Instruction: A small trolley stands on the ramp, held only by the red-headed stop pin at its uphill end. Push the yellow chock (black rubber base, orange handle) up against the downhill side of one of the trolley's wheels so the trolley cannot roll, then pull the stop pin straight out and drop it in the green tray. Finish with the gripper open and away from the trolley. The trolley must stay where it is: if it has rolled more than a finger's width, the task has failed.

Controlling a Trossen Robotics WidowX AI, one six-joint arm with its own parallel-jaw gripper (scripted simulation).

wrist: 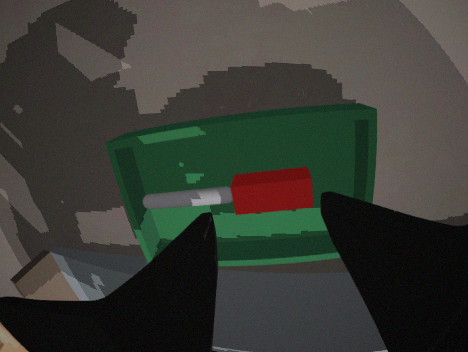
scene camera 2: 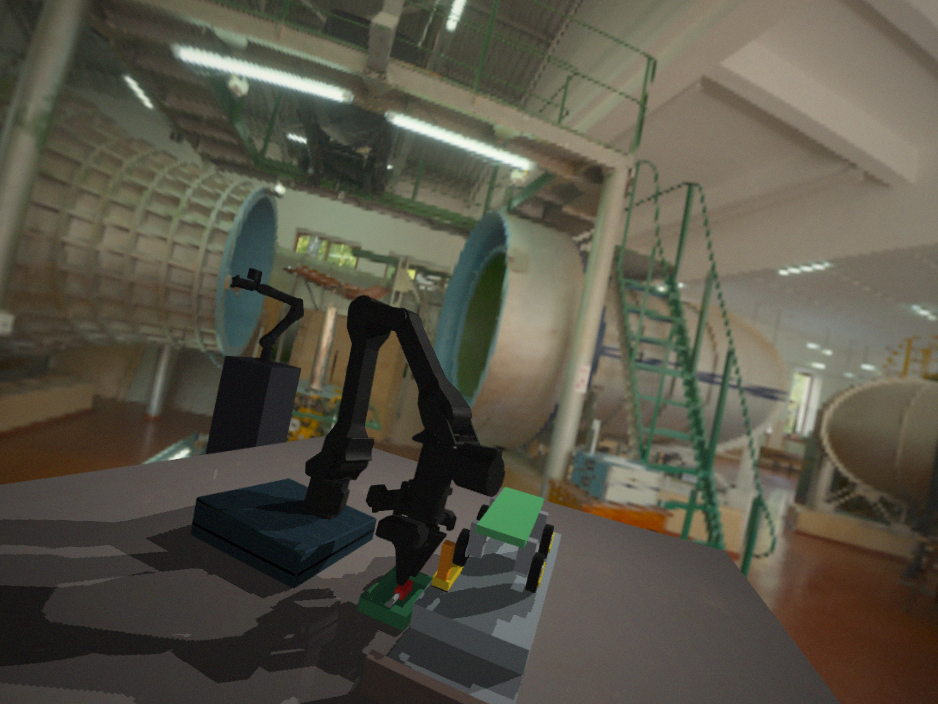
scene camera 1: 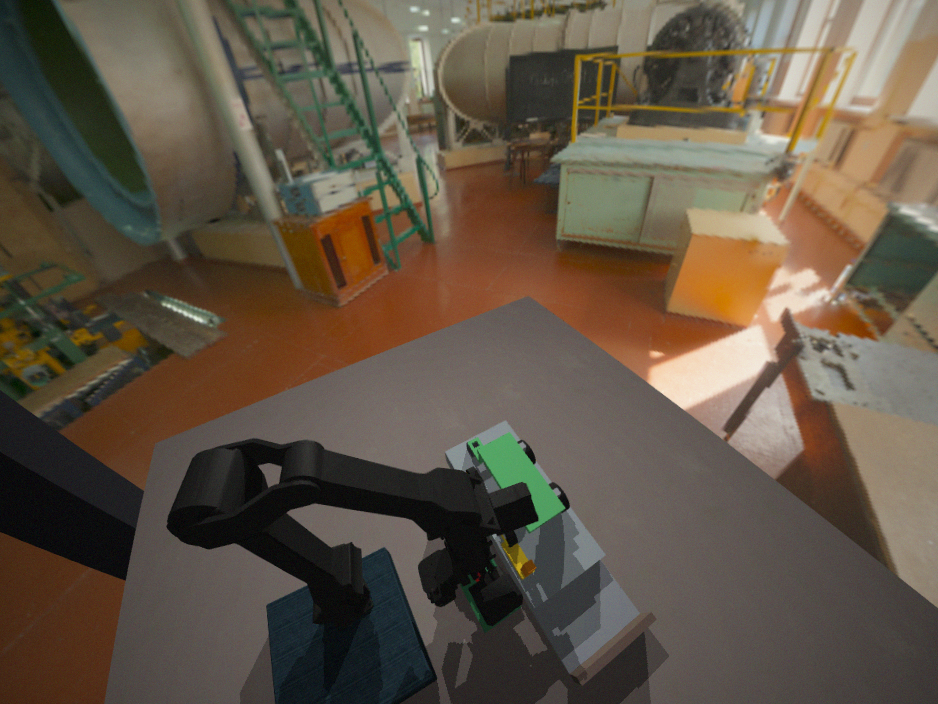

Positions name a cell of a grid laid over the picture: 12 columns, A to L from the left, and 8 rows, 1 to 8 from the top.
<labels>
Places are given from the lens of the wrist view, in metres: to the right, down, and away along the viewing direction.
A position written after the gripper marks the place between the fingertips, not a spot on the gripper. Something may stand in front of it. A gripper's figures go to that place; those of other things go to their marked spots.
gripper (wrist: G5): 0.01, 0.01, 0.10
red-headed stop pin (wrist: G5): 0.01, 0.01, 0.10
green tray (wrist: I4): 0.04, -0.01, 0.11
grey ramp (wrist: G7): 0.01, 0.06, 0.11
</labels>
